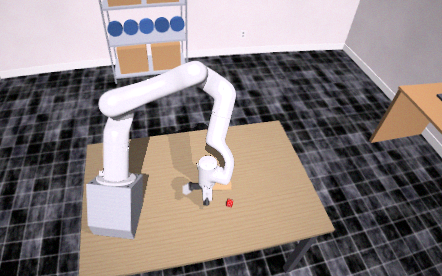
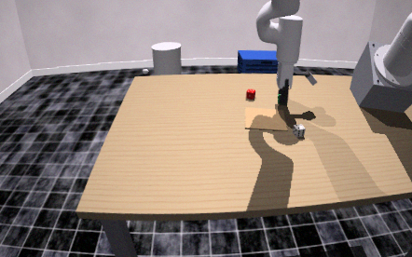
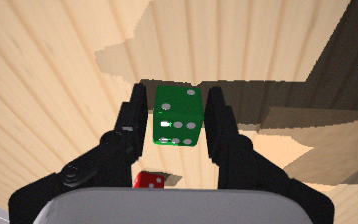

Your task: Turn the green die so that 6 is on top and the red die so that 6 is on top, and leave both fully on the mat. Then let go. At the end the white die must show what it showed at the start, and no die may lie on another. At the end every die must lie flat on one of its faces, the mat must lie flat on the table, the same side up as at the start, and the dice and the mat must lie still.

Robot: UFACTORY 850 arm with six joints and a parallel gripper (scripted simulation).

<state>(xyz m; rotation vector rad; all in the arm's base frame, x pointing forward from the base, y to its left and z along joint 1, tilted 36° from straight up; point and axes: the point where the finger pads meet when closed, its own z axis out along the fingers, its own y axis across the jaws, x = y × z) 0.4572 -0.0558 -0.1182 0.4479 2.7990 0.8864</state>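
Right now my hand is 1 cm above the green die. Round my hand: red die 11 cm ahead, 6 cm to the right, 1 cm below; then tan mat 12 cm to the left, 11 cm ahead, 2 cm below; then white die 23 cm to the left, 3 cm ahead, 1 cm below.
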